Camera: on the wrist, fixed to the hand. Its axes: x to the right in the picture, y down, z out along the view.
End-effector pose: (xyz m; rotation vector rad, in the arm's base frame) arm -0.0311 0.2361 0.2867 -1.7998 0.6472 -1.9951
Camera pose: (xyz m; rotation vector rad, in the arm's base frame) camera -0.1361 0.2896 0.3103 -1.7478 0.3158 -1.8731
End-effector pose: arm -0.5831 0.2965 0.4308 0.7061 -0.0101 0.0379
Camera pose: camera -0.5803 0.3246 0.3140 0.9719 -0.1094 -0.0196
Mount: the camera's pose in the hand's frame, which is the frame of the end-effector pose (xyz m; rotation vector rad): 0.0011 -0.0545 -0.1071 0.2643 -0.1141 -0.0188
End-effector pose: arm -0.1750 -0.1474 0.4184 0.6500 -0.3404 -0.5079
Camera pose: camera -0.1443 -0.1331 0.3031 0.8826 -0.5150 -0.5237
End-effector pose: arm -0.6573 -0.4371 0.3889 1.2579 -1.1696 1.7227
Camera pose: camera -0.6441 -0.3177 0.3911 1.5373 -1.0128 1.8574
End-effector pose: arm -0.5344 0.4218 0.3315 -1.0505 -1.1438 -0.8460
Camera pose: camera -0.5533 0.3032 0.3359 -0.8783 -1.3239 -0.6348
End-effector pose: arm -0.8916 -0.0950 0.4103 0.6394 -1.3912 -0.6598
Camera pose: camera -0.7871 -0.1301 0.3624 0.8349 -1.5958 -0.5378
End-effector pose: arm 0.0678 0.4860 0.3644 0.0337 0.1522 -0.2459
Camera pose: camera 0.0399 0.4385 0.2576 0.2803 0.0057 -0.2848
